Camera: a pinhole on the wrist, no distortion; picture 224 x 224 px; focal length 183.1 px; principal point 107.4 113.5 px. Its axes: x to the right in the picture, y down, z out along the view. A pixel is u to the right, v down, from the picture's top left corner.
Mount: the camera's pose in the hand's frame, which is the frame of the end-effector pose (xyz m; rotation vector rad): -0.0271 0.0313 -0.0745 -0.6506 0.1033 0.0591
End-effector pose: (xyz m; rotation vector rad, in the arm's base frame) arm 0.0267 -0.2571 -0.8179 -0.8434 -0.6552 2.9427
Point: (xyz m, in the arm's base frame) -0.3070 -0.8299 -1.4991
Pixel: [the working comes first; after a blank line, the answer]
In the camera's frame: 0.6038 0.5594 0.4436

outside the picture
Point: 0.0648 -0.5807 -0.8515
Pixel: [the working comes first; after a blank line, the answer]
In the camera's frame: -0.0397 0.1322 0.2916

82 196
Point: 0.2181 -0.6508 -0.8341
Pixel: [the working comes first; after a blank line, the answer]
In the camera's frame: -0.1812 0.2253 0.2948

outside the picture
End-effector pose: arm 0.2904 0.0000 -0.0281 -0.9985 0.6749 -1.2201
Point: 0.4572 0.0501 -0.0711
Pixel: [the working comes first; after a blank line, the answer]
In the camera's frame: -0.0068 -0.0636 0.2195

102 60
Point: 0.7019 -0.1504 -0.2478
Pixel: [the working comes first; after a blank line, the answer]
In the camera's frame: 0.2264 0.0721 0.4614

197 142
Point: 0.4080 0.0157 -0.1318
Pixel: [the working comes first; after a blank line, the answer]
In the camera's frame: 0.0188 0.0068 0.1785

127 120
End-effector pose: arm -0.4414 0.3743 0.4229 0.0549 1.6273 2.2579
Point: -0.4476 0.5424 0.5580
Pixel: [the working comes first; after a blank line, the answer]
In the camera's frame: 0.0305 -0.1297 0.2495

130 18
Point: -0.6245 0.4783 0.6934
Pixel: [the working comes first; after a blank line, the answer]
In the camera's frame: 0.1625 0.0426 0.3308

197 137
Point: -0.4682 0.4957 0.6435
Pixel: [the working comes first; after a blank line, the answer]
In the camera's frame: 0.0250 -0.0404 0.2931

123 88
